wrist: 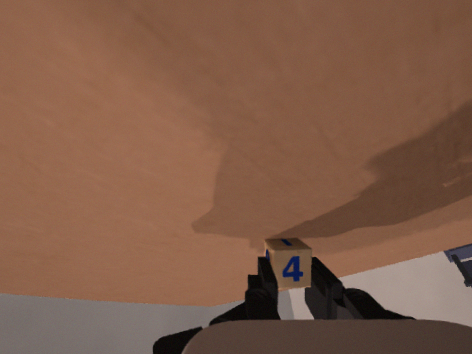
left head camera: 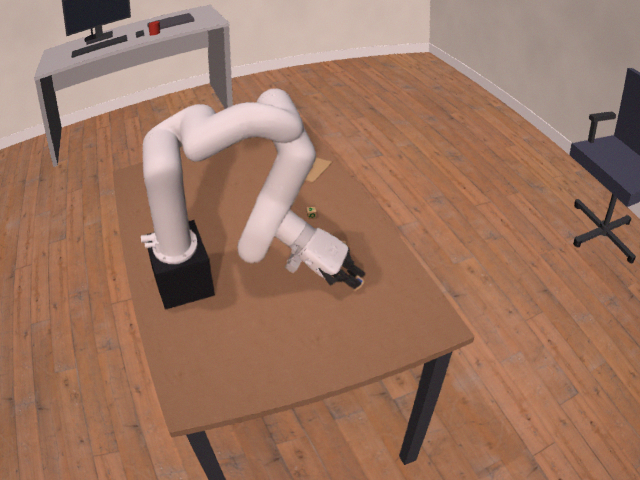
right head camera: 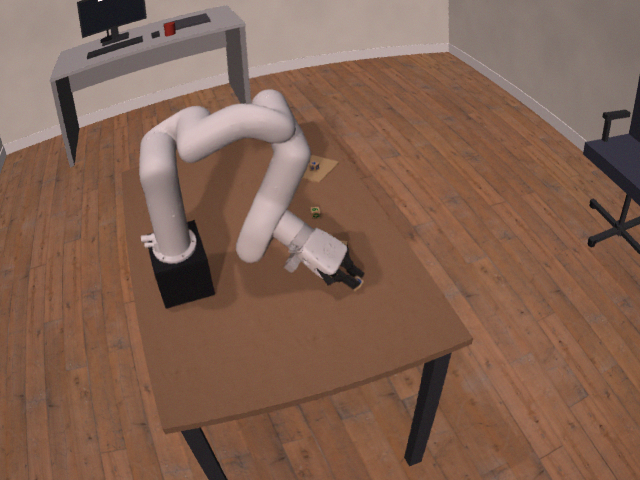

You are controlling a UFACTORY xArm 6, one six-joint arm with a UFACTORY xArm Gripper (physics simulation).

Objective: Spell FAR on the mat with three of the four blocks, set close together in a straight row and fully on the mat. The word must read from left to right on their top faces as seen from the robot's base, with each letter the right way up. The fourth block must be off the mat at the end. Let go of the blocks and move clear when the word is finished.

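My gripper [left head camera: 359, 279] [right head camera: 358, 278] [wrist: 285, 278] is shut on a wooden block with blue marks [left head camera: 360, 284] [right head camera: 358, 284] [wrist: 298, 282]. The block's face towards the wrist camera shows a blue 4. The gripper is tilted well over and holds it above the table. A block with green marks [left head camera: 311, 212] [right head camera: 315, 211] sits on the table between the mat and the gripper. A block with dark blue marks [right head camera: 314, 165] sits on the tan mat [left head camera: 321, 166] [right head camera: 328, 164]; the arm hides it in the left head view. A sliver of another block [right head camera: 344, 242] shows behind the gripper, its letter hidden.
The brown table [left head camera: 289, 356] [right head camera: 289, 356] carries the black robot base [left head camera: 183, 284] [right head camera: 183, 284]. The arm hangs over the table and covers part of the mat. A grey desk [left head camera: 219, 56] [right head camera: 236, 56] and an office chair [left head camera: 604, 165] [right head camera: 615, 160] stand away from the table.
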